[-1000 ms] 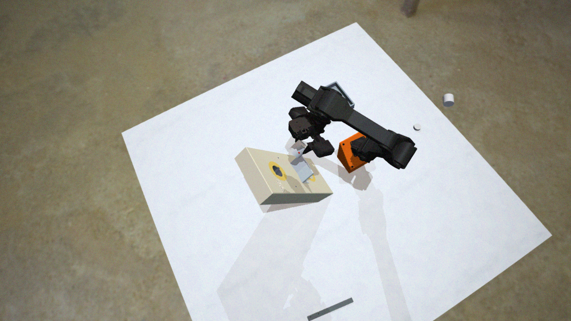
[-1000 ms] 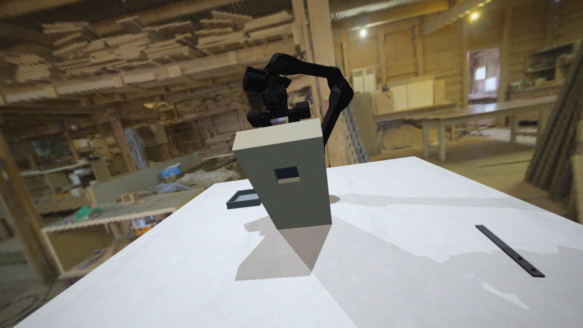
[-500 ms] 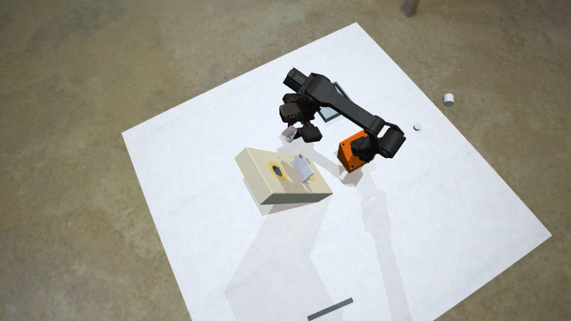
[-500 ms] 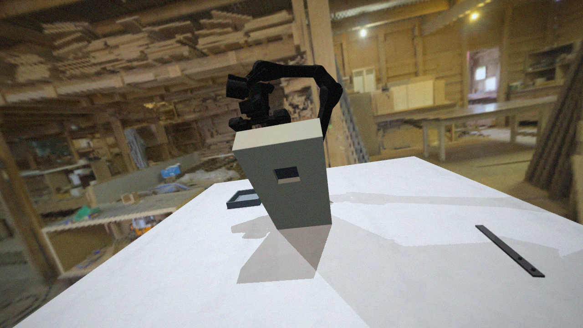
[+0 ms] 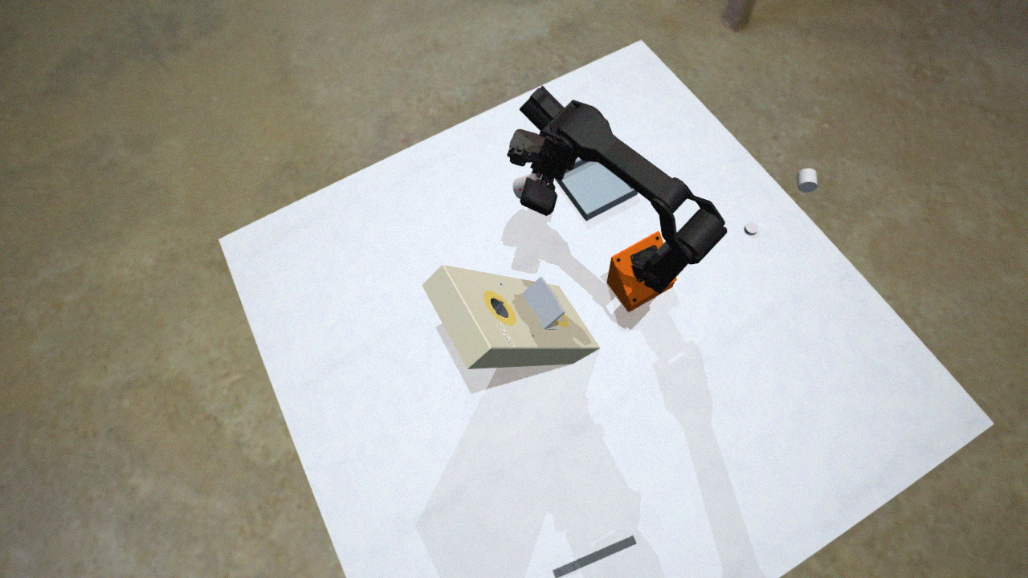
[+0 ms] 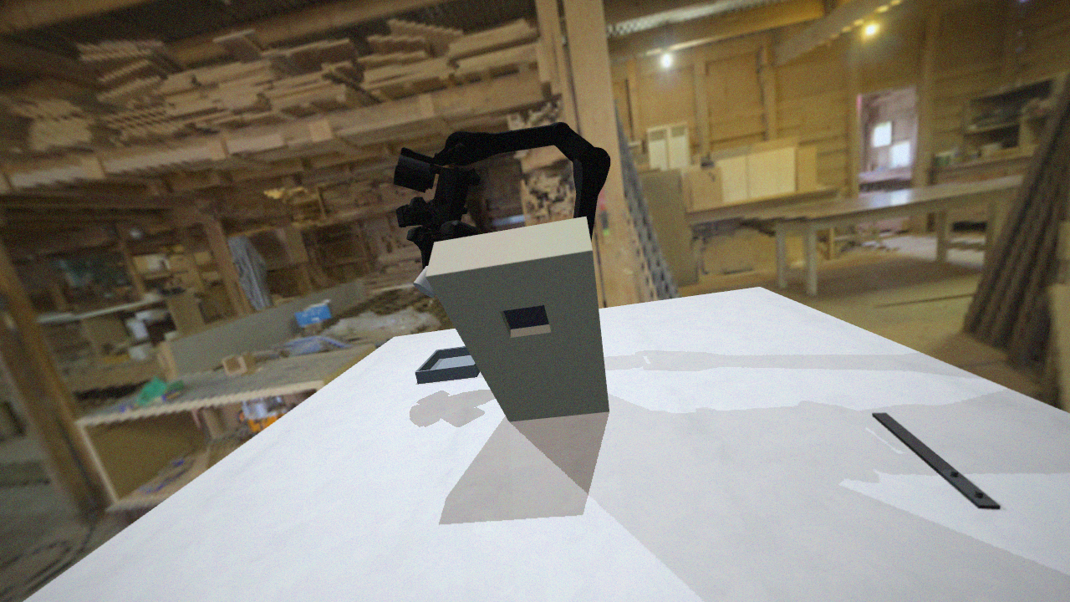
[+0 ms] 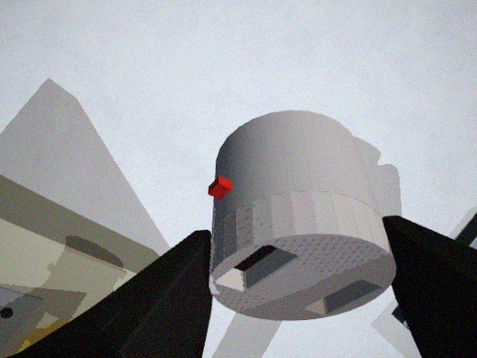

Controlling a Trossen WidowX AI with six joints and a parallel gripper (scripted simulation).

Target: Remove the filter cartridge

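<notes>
Right now the grey-blue tray is 26 cm below my gripper tip, 22 cm behind it and 9 cm to the right of it. From my gripper tip the other things lie so: beige service panel 21 cm to the left, 14 cm ahead, 9 cm below; then small white cylinder 49 cm behind, 26 cm below, 20 cm to the left; then round pale filter cartridge right at my gripper tip.
</notes>
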